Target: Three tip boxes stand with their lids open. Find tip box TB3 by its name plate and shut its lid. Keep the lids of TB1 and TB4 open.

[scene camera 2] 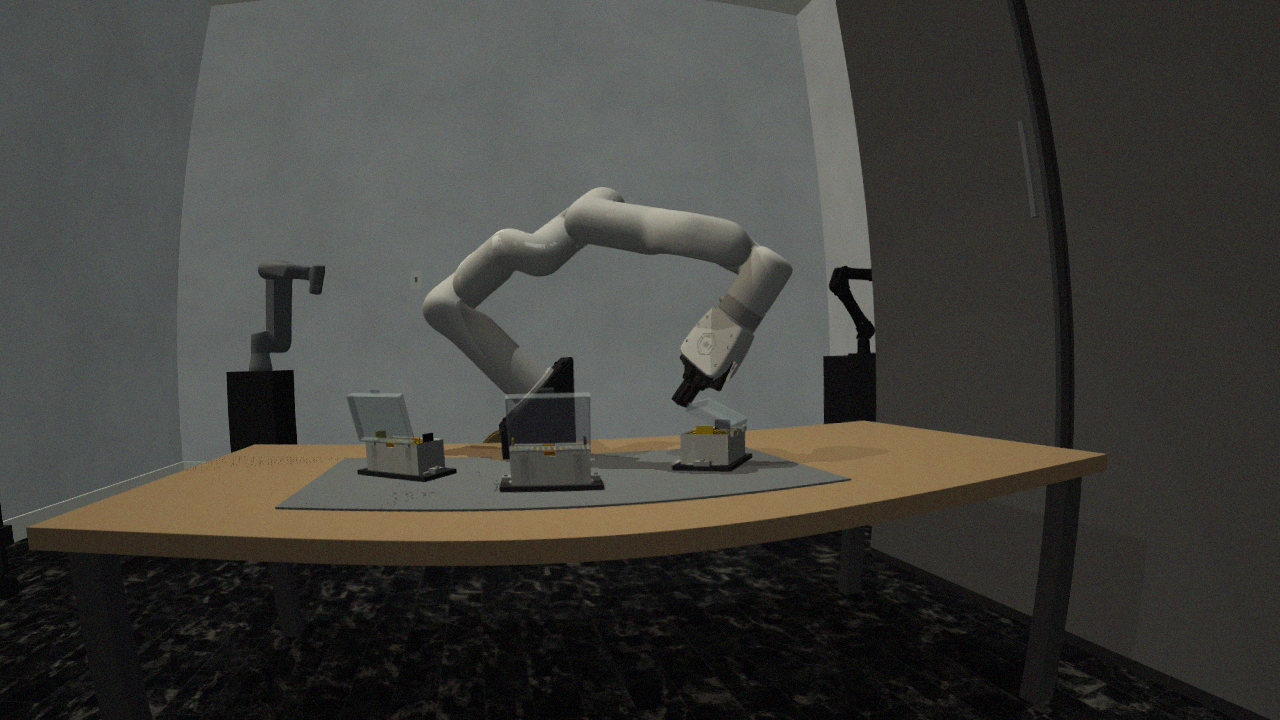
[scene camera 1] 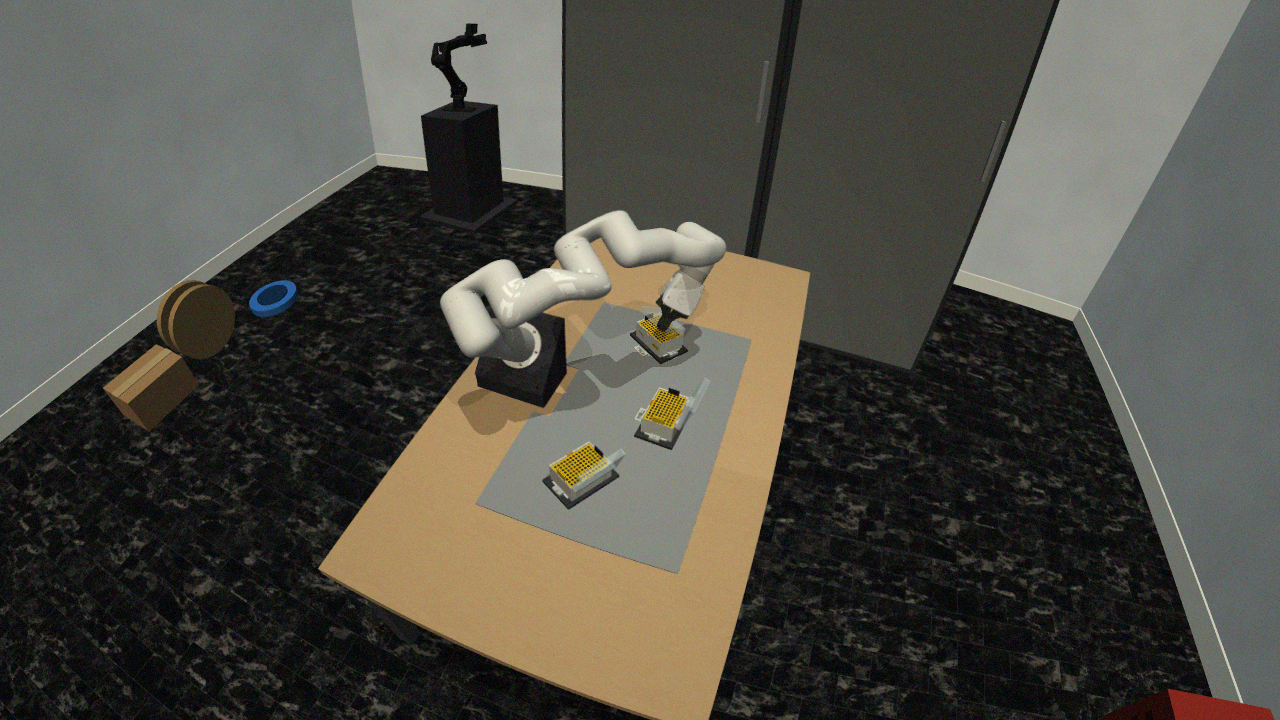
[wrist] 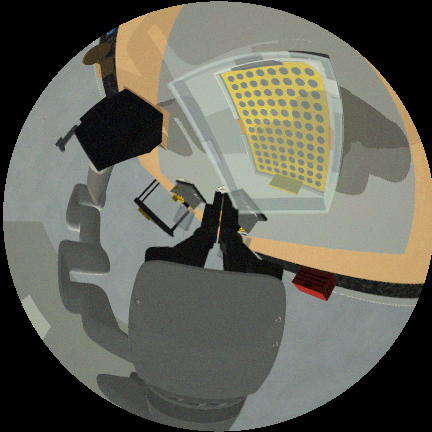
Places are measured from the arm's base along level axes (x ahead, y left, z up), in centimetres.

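Where they show: gripper, fingertip midpoint: [scene camera 2: 679, 403] [scene camera 1: 660, 329] [wrist: 222, 201]; arm's base, origin of the base link: [scene camera 2: 534, 391] [scene camera 1: 520, 345] [wrist: 109, 140].
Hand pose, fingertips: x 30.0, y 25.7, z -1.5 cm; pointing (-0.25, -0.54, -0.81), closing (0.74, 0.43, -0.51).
Things, the pixels of their top centre, and the offset from my fingertips. Level surfaces: height alone.
- far tip box, middle of its top: [wrist: 264, 129] [scene camera 2: 707, 427] [scene camera 1: 656, 327] dx -3.1, dy +5.6, dz -4.7 cm
- middle tip box, middle of its top: [scene camera 2: 548, 442] [scene camera 1: 661, 404] [wrist: 221, 219] dx +10.4, dy -22.3, dz -4.7 cm
- grey mat, its level: dz -11.3 cm
- wooden table, its level: dz -11.6 cm
The far tip box [scene camera 1: 648, 340] [scene camera 2: 711, 450], with a yellow tip rack [wrist: 280, 115], has its clear lid [scene camera 2: 720, 412] [wrist: 206, 142] tilted low over it, partly open. My gripper [scene camera 1: 663, 324] [scene camera 2: 682, 399] [wrist: 222, 201] is shut and empty, its tips at or close above the lid's free edge; contact is unclear. The middle tip box [scene camera 1: 659, 428] [scene camera 2: 550, 468] has its lid [scene camera 1: 699, 394] [scene camera 2: 547, 417] standing open. The near tip box [scene camera 1: 586, 485] [scene camera 2: 404, 458], at the left in scene camera 2, also has its lid [scene camera 2: 380, 416] open. No name plate is legible.
The boxes stand on a grey mat [scene camera 1: 644, 537] on the wooden table [scene camera 1: 501, 595] [scene camera 2: 966, 465]. The arm's black base block [scene camera 1: 528, 380] [wrist: 122, 130] stands beside the mat. Tall dark cabinets [scene camera 1: 680, 116] stand behind the table. The upright middle lid rises on the mat's outer side.
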